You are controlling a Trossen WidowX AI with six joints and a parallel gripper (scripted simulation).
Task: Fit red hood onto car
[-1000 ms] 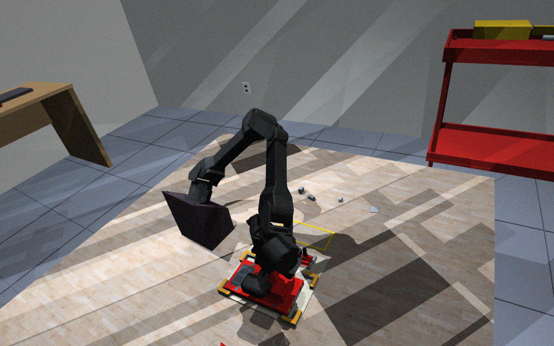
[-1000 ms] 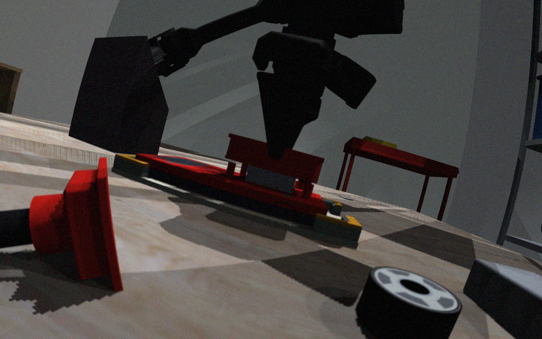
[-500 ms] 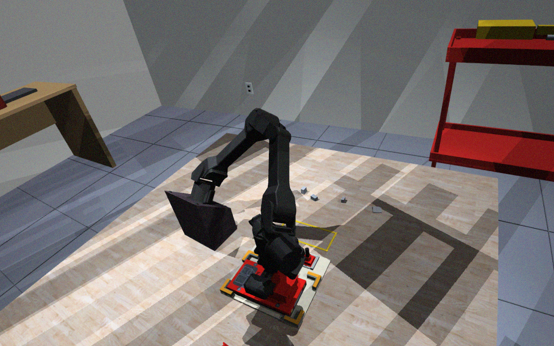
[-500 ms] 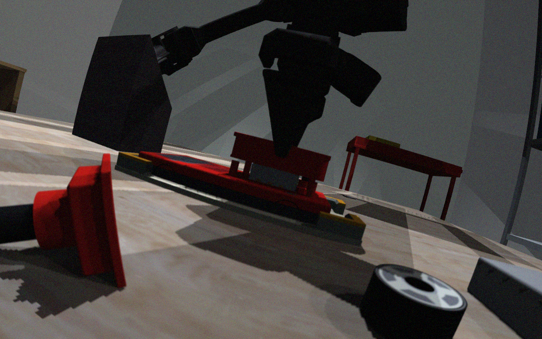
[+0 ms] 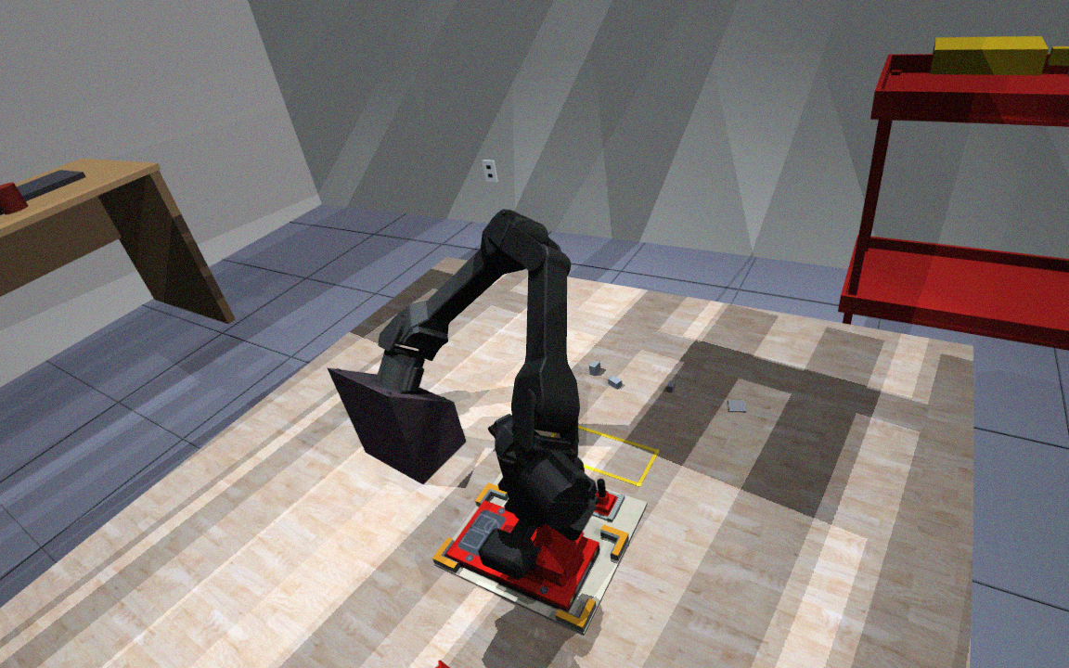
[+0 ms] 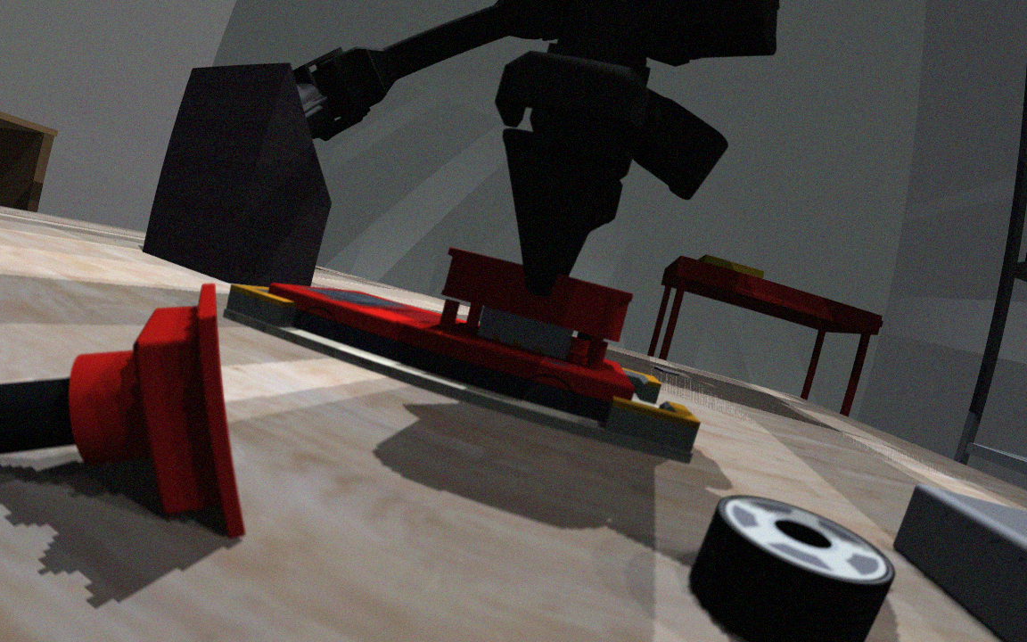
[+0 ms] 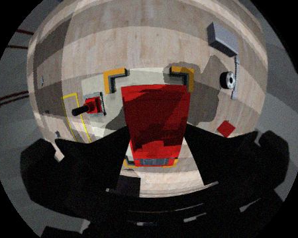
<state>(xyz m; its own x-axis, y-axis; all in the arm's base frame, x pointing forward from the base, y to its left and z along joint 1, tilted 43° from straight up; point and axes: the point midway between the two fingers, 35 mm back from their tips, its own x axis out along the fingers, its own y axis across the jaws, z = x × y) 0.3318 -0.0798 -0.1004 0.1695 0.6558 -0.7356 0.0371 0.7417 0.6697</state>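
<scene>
My gripper tip is now right at the red hood. Also, from my gripper tip: grey engine block (1 cm to the left, 3 cm below); black wheel (8 cm ahead, 18 cm to the right, 4 cm below).
</scene>
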